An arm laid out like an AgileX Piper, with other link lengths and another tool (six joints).
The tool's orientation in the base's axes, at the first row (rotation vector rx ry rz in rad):
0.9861, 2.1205, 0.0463
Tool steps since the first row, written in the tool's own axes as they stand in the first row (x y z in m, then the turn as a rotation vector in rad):
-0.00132, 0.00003, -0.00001, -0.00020, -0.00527, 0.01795
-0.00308, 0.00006, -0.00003, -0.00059, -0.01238, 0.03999
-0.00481, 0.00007, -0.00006, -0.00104, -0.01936, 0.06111
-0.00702, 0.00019, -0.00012, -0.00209, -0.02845, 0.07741
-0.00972, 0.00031, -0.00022, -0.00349, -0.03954, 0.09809
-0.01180, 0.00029, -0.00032, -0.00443, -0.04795, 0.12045
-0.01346, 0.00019, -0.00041, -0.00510, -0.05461, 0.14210
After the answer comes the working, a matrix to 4 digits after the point.
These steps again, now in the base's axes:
0.00053, -0.00085, 0.00086, 0.00870, -0.00871, -0.01409
0.00123, -0.00199, 0.00201, 0.01903, -0.01994, -0.03151
0.00190, -0.00312, 0.00313, 0.02885, -0.03087, -0.04822
0.00280, -0.00448, 0.00462, 0.03436, -0.04236, -0.06190
0.00388, -0.00616, 0.00646, 0.04166, -0.05667, -0.07906
0.00462, -0.00752, 0.00785, 0.05160, -0.06926, -0.09679
0.00515, -0.00867, 0.00893, 0.06206, -0.08026, -0.11361

The tool's axes in the first row as the columns of a matrix, in the base's axes (rounded; the answer above uses it unrounded):
-0.3936, 0.6335, 0.6661
0.6620, 0.6981, -0.2728
-0.6378, 0.3336, -0.6942

